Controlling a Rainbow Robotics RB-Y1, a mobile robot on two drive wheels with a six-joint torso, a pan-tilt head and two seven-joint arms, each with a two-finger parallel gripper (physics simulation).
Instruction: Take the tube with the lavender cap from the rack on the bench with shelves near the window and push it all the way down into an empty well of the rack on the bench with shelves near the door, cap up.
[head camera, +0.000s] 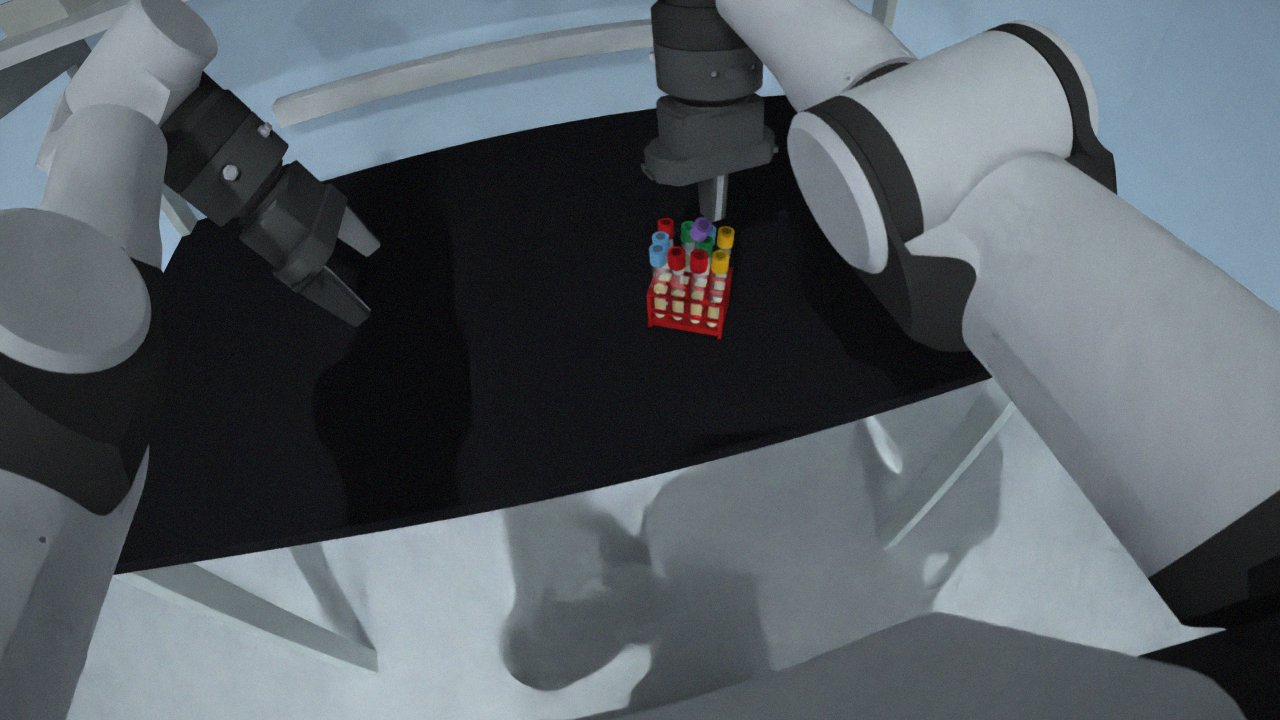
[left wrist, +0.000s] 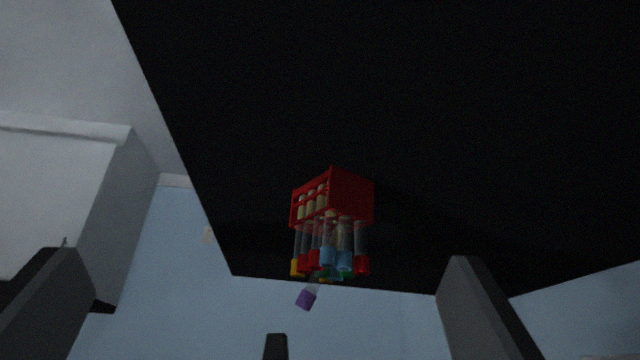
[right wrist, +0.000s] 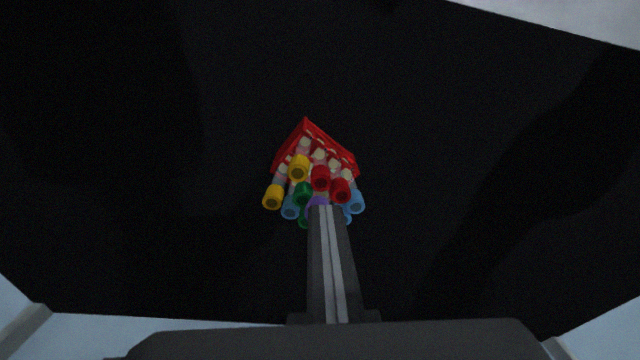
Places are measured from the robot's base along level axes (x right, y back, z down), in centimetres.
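Pixels of known places: left gripper, fingertip midpoint: (head camera: 369, 281) (left wrist: 272, 272); right gripper, fingertip midpoint: (head camera: 712, 216) (left wrist: 277, 334) (right wrist: 324, 216).
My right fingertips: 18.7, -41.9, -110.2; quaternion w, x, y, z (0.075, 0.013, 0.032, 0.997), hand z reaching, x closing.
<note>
Ahead of a thing's pixels: the offset from my right fingertips to its middle, as dx, dy, dz. "spot": to the spot under its first point. Level surfaces: height alone.
A red rack @[-0.3, -5.0, +15.9] (head camera: 684, 329) (left wrist: 351, 195) (right wrist: 285, 147) full of capped tubes stands on the black bench @[dz +18.8] (head camera: 554, 376). The lavender-capped tube @[-0.8, -4.6, +8.0] (head camera: 701, 229) (left wrist: 306, 299) (right wrist: 317, 201) sits among them, its cap higher than the others and the tube leaning in the left wrist view. My right gripper (head camera: 714, 216) (right wrist: 324, 216) is shut and empty, pointing down just behind and above that cap; its fingers partly hide the cap in the right wrist view. My left gripper (head camera: 370, 281) (left wrist: 272, 272) is open and empty, well to the left of the rack. I cannot tell how deep the lavender-capped tube sits.
Red, blue, green and yellow caps crowd around the lavender one. A pale rail (head camera: 465, 67) runs behind the bench in the head view. Pale bench legs @[spot: +53.4, +10.2, +64.5] (head camera: 948, 465) show below its front edge. A white block-like object (left wrist: 50, 190) stands beyond the bench edge in the left wrist view.
</note>
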